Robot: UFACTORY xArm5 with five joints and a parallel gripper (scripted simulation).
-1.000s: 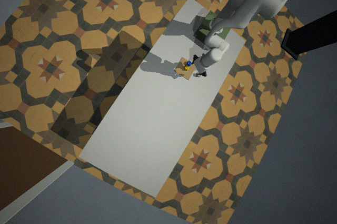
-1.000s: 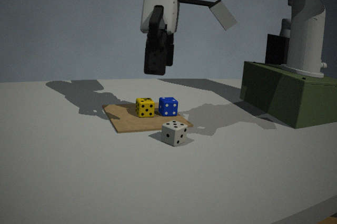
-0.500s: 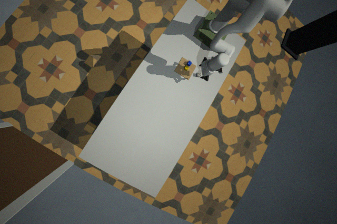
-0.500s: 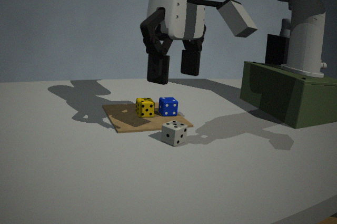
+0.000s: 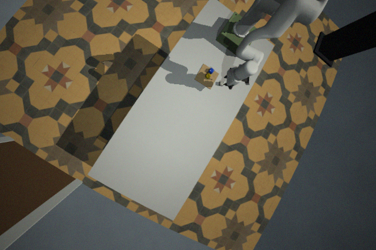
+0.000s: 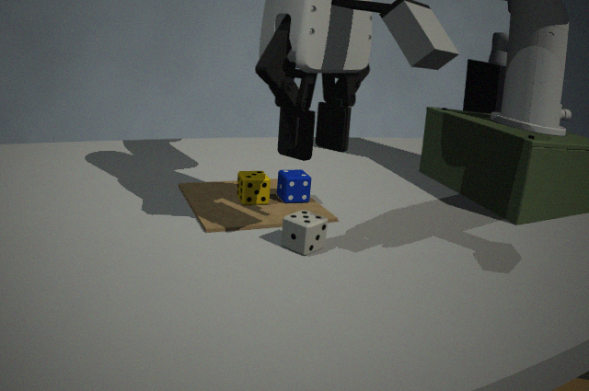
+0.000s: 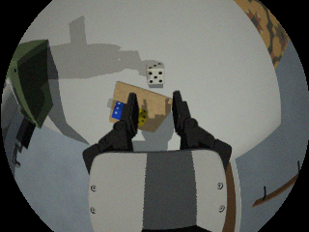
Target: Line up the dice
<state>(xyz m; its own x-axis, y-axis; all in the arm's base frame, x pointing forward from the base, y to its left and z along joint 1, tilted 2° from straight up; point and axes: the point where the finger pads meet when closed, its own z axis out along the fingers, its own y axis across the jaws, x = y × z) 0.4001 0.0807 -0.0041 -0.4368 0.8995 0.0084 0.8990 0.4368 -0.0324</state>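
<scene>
The white die is 9 cm below my hand. Round my hand: blue die (11 cm to the right, 9 cm below, 4 cm behind); yellow die (12 cm to the right, 9 cm below, 1 cm ahead); tan mat (12 cm to the right, 11 cm below, 1 cm ahead).
</scene>
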